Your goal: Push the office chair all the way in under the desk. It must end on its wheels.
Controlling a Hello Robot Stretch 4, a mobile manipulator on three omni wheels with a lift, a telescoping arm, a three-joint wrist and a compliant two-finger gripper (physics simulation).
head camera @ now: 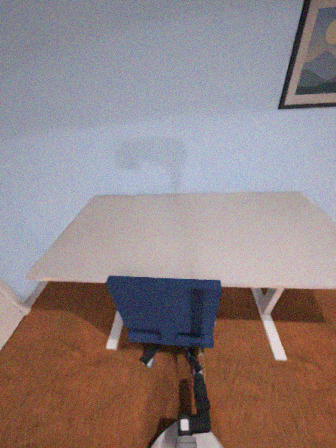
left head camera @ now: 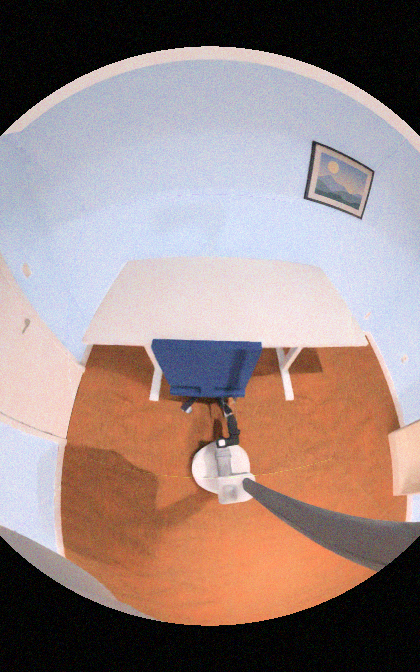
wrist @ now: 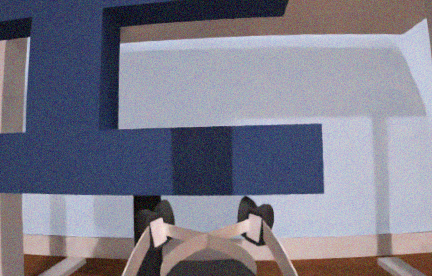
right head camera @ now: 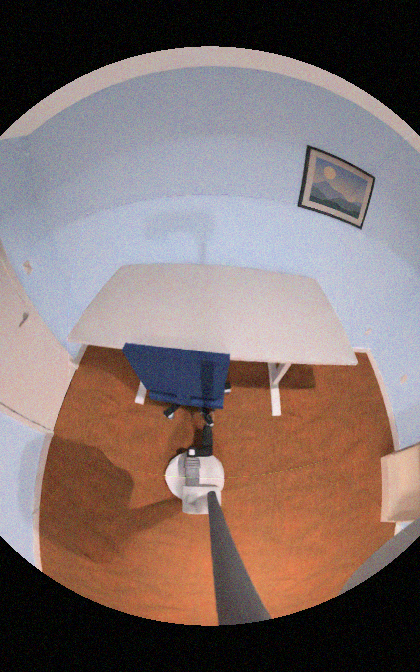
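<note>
The blue office chair [head camera: 165, 310] [left head camera: 207, 367] [right head camera: 177, 375] stands upright at the front of the desk [head camera: 200, 235] [left head camera: 210, 300] [right head camera: 215, 315], its back toward me. The top of its backrest meets the desk's front edge in the head view; its seat is hidden. Dark base legs with castors show below the backrest, between the desk's white legs. In the wrist view the chair's blue lower back bar [wrist: 75, 160] crosses above and ahead of my gripper [wrist: 205, 214]. The gripper is open, its fingertips apart with nothing between them. Whether it touches the chair I cannot tell.
White desk feet [head camera: 274, 337] [left head camera: 287, 385] [right head camera: 276, 400] stand right of the chair. A door [left head camera: 35, 350] is at the left and a pale box-like piece [left head camera: 407, 460] [right head camera: 400, 485] at the right. A framed picture [left head camera: 340, 180] hangs on the wall behind.
</note>
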